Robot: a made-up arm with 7 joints. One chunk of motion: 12 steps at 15 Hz.
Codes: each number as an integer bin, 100 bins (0 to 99) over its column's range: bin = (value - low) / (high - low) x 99, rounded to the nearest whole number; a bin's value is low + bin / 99 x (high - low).
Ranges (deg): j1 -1.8..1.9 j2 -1.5..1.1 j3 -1..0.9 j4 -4..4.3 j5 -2.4..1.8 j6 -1.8..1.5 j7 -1.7..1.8
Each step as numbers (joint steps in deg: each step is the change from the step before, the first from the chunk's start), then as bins.
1 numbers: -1.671 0.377 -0.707 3.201 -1.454 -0.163 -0.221
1 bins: 3 71 15 86 22 49 42
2 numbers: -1.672 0.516 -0.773 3.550 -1.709 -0.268 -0.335
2 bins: 3 77 12 90 16 46 39
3 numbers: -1.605 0.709 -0.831 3.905 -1.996 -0.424 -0.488
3 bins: 5 84 9 94 10 41 34
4 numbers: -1.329 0.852 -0.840 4.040 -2.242 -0.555 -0.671
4 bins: 13 90 8 96 4 37 29
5 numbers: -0.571 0.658 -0.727 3.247 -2.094 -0.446 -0.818
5 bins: 33 82 14 86 7 41 25
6 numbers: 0.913 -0.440 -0.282 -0.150 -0.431 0.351 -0.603
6 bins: 73 40 37 46 46 65 31
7 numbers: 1.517 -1.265 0.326 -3.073 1.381 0.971 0.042
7 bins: 89 9 69 11 89 83 49
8 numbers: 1.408 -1.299 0.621 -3.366 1.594 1.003 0.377
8 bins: 86 8 84 8 94 84 59
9 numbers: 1.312 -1.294 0.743 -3.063 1.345 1.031 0.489
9 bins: 83 8 91 11 88 85 62
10 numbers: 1.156 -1.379 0.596 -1.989 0.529 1.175 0.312
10 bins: 79 5 83 24 69 89 57
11 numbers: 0.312 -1.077 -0.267 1.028 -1.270 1.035 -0.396
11 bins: 57 16 38 60 27 85 37
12 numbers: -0.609 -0.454 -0.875 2.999 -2.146 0.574 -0.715
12 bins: 32 40 7 83 6 71 28
